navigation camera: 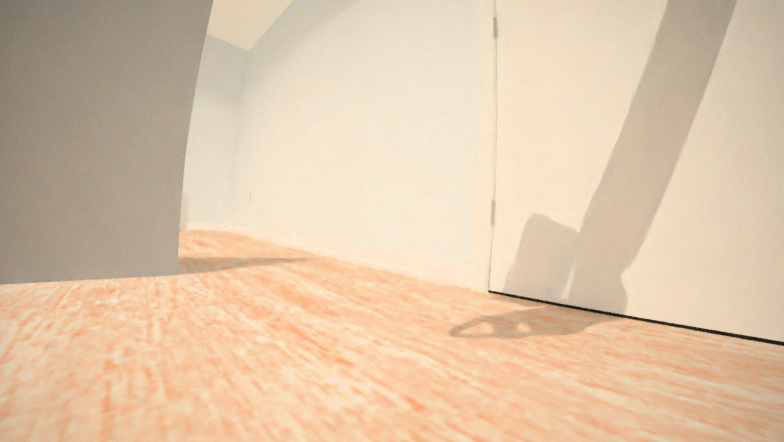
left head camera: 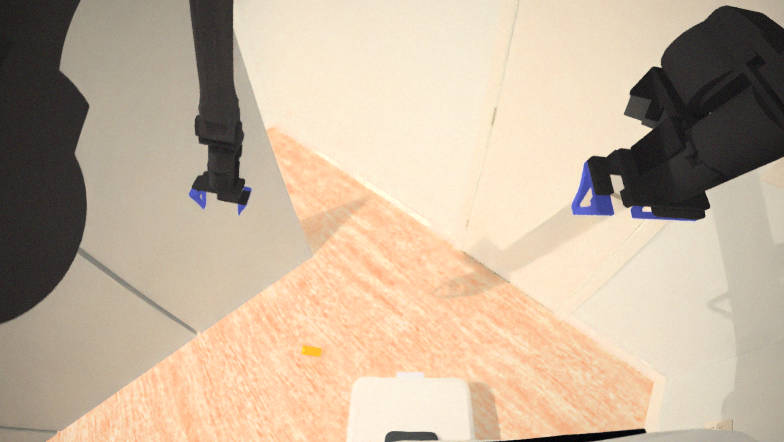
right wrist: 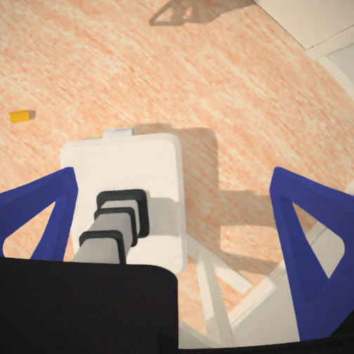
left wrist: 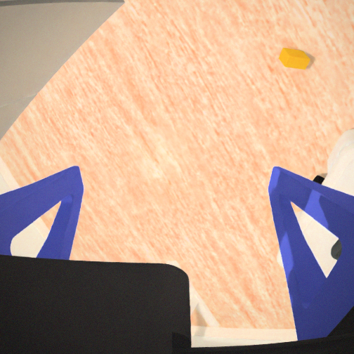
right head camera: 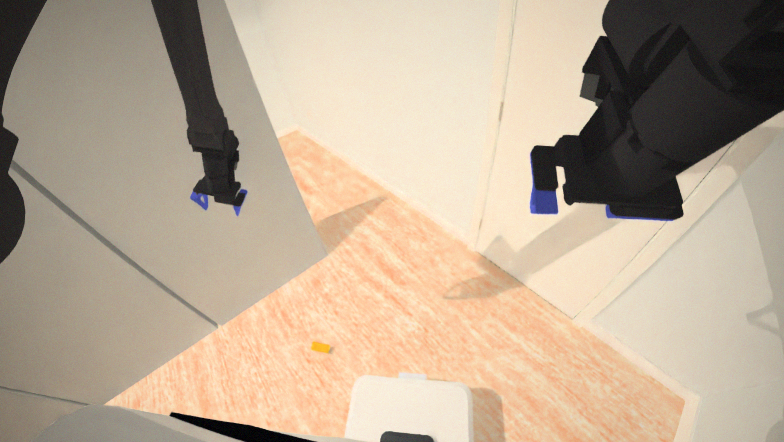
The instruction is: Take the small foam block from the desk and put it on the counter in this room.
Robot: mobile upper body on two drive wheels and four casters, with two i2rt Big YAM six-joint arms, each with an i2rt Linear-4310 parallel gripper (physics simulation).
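Frame: origin at the left arm's base, x ahead, y left, z up, level; centimetres.
Seen in the pictures: left gripper, fingertip midpoint: (left head camera: 222, 210) (right head camera: 222, 211); right gripper, fingertip midpoint: (left head camera: 603, 212) (right head camera: 569, 210).
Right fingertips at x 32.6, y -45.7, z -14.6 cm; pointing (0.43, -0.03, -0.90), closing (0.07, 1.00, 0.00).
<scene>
A point is followed by its place in that frame.
The small yellow foam block (left head camera: 311, 350) {x 46.7, y 30.8, z -132.8 cm} (right head camera: 320, 347) {x 46.4, y 30.6, z -133.1 cm} (left wrist: 295, 58) (right wrist: 19, 116) lies on the wood-patterned floor, near the robot's white base. My left gripper (left head camera: 222, 208) {x 53.1, y 30.6, z -34.2 cm} (right head camera: 220, 208) {x 53.1, y 30.6, z -34.2 cm} (left wrist: 175, 177) is open and empty, high above the floor and apart from the block; in the left wrist view the block shows beyond the fingers at the upper right. My right gripper (left head camera: 620, 213) {x 32.6, y -45.7, z -14.6 cm} (right head camera: 581, 213) {x 32.6, y -45.7, z -14.6 cm} (right wrist: 173, 177) is open and empty, over the white base at the right side, well away from the block. I cannot make out the desk or the counter for certain.
A grey panelled body (left head camera: 142, 164) {x 78.8, y 83.8, z -33.0 cm} (right head camera: 164, 181) {x 76.9, y 85.6, z -37.8 cm} (navigation camera: 87, 142) {x 97.7, y 65.8, z -100.6 cm} stands at the left. A pale door (left head camera: 527, 164) {x 109.0, y -77.8, z -55.4 cm} (navigation camera: 576, 137) {x 106.0, y -81.0, z -87.5 cm} and walls stand behind and to the right. The robot's white base (left head camera: 378, 406) {x 19.7, y -8.8, z -115.0 cm} (right head camera: 384, 403) {x 20.8, y -11.7, z -115.0 cm} (right wrist: 125, 165) is at the bottom of the head views.
</scene>
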